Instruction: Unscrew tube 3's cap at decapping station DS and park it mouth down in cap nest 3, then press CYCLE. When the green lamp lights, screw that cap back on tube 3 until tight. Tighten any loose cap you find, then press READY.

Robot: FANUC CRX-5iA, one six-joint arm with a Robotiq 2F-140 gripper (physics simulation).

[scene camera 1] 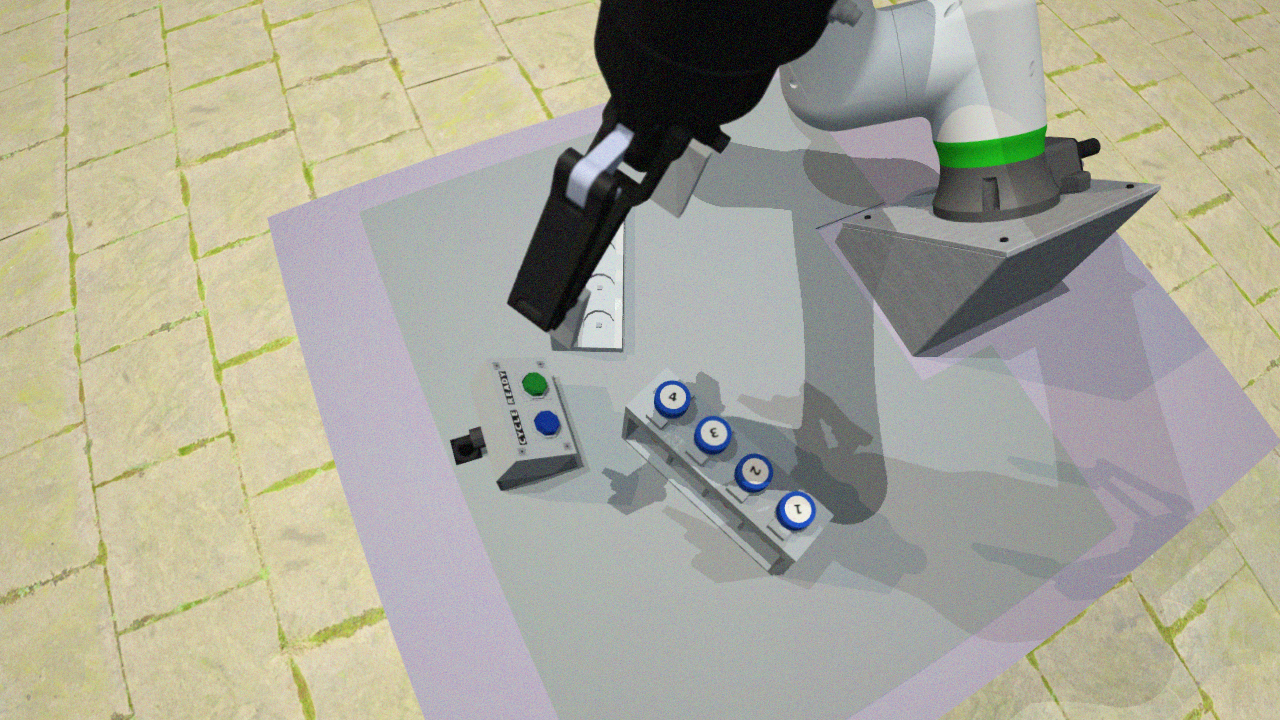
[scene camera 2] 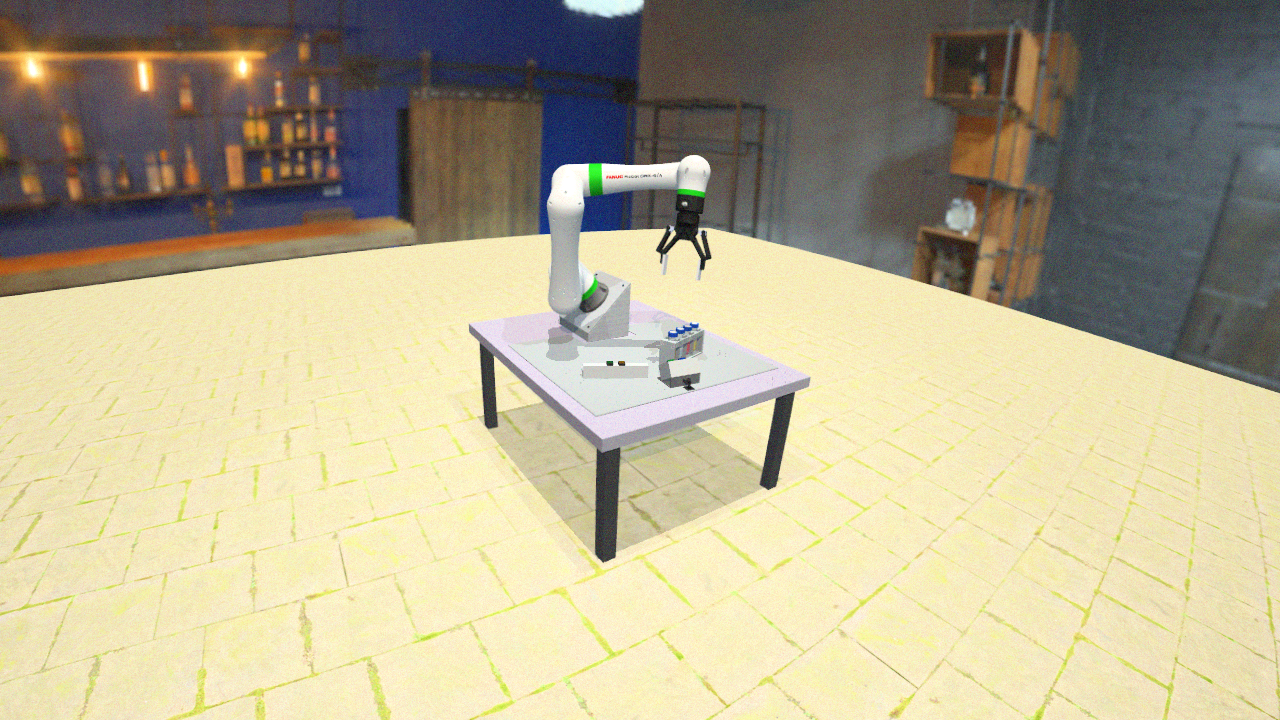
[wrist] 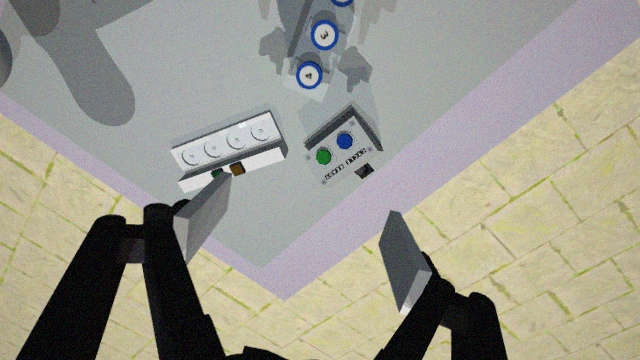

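Where they show: gripper, fingertip midpoint: [scene camera 1: 612, 263] [scene camera 2: 680, 277] [wrist: 308, 210]; arm's base at its link origin: [scene camera 1: 995, 204] [scene camera 2: 594, 298].
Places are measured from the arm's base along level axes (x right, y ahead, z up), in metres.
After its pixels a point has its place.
Observation:
Cap 3 [scene camera 1: 713, 434] {x -0.145, y 0.441, z -0.012 m} [wrist: 324, 35] {x -0.143, y 0.440, z -0.012 m}, blue-rimmed and white-topped, sits on its tube in the grey rack [scene camera 1: 812, 537] {x -0.264, y 0.384, z -0.041 m} [wrist: 320, 93] {x -0.088, y 0.493, z -0.041 m}, between cap 4 [scene camera 1: 672, 398] {x -0.098, y 0.464, z -0.013 m} [wrist: 309, 75] {x -0.098, y 0.463, z -0.013 m} and cap 2 [scene camera 1: 753, 471] {x -0.190, y 0.419, z -0.014 m}; cap 1 [scene camera 1: 796, 509] {x -0.237, y 0.396, z -0.015 m} is at the end. Whether any cap is loose cannot be told. The white nest tray [scene camera 1: 617, 308] {x 0.070, y 0.454, z -0.125 m} [scene camera 2: 617, 371] {x 0.145, y 0.507, z -0.111 m} [wrist: 268, 120] {x 0.030, y 0.477, z -0.125 m} has four round nests, with no cap seen in the wrist view. Its green lamp [wrist: 216, 174] {x 0.163, y 0.482, z -0.082 m} looks dark. The blue CYCLE button [scene camera 1: 546, 422] {x -0.063, y 0.581, z -0.065 m} [wrist: 344, 140] {x -0.063, y 0.578, z -0.067 m} is beside the green READY button [scene camera 1: 534, 384] {x -0.019, y 0.580, z -0.065 m} [wrist: 323, 156] {x -0.018, y 0.577, z -0.066 m}. My gripper [scene camera 2: 682, 270] {x -0.069, y 0.521, z 0.202 m} [wrist: 308, 210] {x -0.069, y 0.521, z 0.202 m} is open and empty, high above the table.
An amber lamp [wrist: 237, 169] {x 0.124, y 0.500, z -0.083 m} on the tray looks dark. The button box [scene camera 1: 528, 447] {x -0.084, y 0.605, z -0.060 m} stands between the rack and the table's edge, with a small black fitting [scene camera 1: 465, 447] {x -0.042, y 0.669, z -0.121 m} [wrist: 364, 171] {x -0.042, y 0.666, z -0.115 m} beside it. The arm's wedge base [scene camera 1: 930, 286] {x -0.062, y 0.125, z -0.033 m} [scene camera 2: 608, 313] {x -0.003, y 0.130, z -0.029 m} stands behind the rack and tray.

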